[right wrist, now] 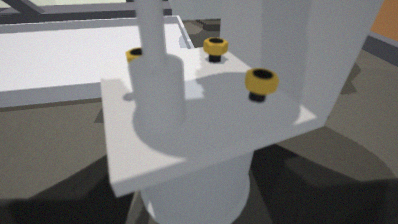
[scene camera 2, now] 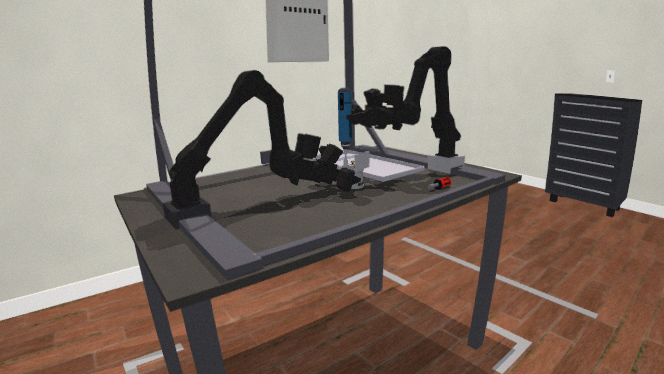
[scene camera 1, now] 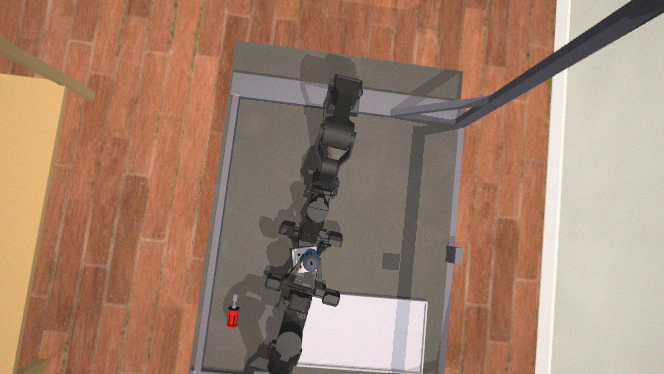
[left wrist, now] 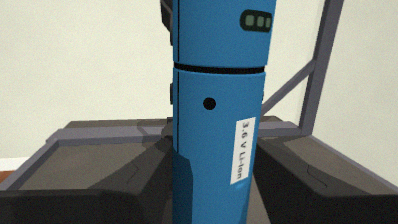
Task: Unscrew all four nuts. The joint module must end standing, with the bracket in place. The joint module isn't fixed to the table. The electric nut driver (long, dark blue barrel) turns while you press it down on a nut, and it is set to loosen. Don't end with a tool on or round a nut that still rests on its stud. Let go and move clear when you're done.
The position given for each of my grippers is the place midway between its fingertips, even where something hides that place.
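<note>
Visible: my left gripper (scene camera 1: 312, 256), (left wrist: 211, 144), and my right gripper (scene camera 1: 305, 259). A blue electric nut driver (scene camera 2: 344, 94), (left wrist: 218, 80) is visible too, as is a white tray (scene camera 2: 381, 166), (right wrist: 67, 51); in the left wrist view the tray is out of frame. The right wrist view shows a white bracket (right wrist: 312, 55) and a nut (right wrist: 261, 81). In the left wrist view the bracket is out of frame.
</note>
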